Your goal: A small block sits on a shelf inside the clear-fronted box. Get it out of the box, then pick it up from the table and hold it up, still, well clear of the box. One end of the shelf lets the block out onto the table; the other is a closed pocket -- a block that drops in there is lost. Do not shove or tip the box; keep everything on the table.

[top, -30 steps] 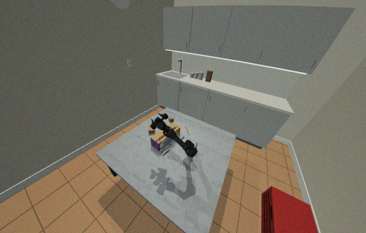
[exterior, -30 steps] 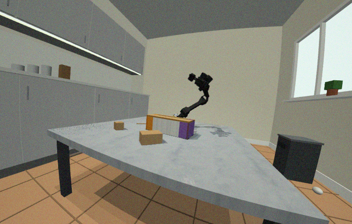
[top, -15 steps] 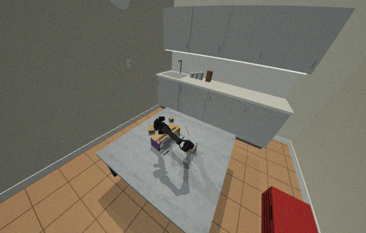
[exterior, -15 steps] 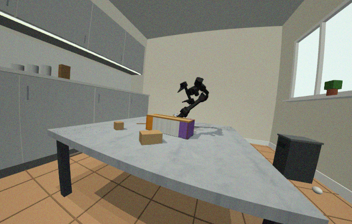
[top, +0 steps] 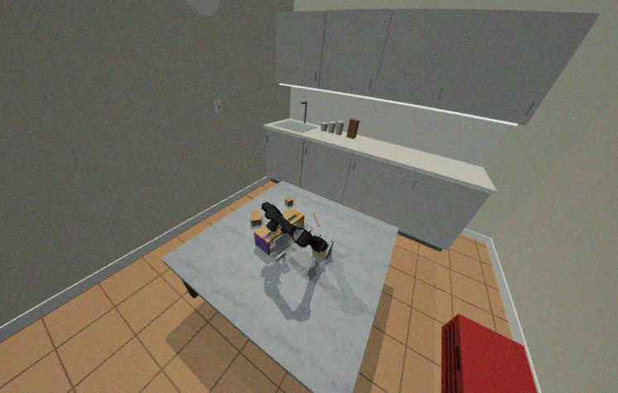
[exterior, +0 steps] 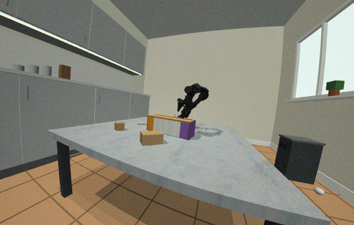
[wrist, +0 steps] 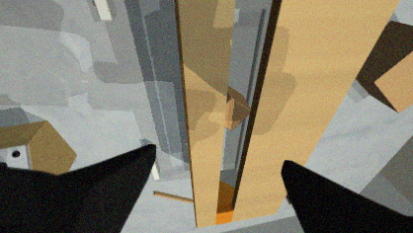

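Now: gripper tip 3 cm short of the tan block, 3 cm to the left of it and 9 cm above it. The rest, counted from my gripper tip: box: 2 cm ahead, 5 cm to the right, 11 cm below; then thin wooden stick: 3 cm behind, 40 cm to the right, 17 cm below.
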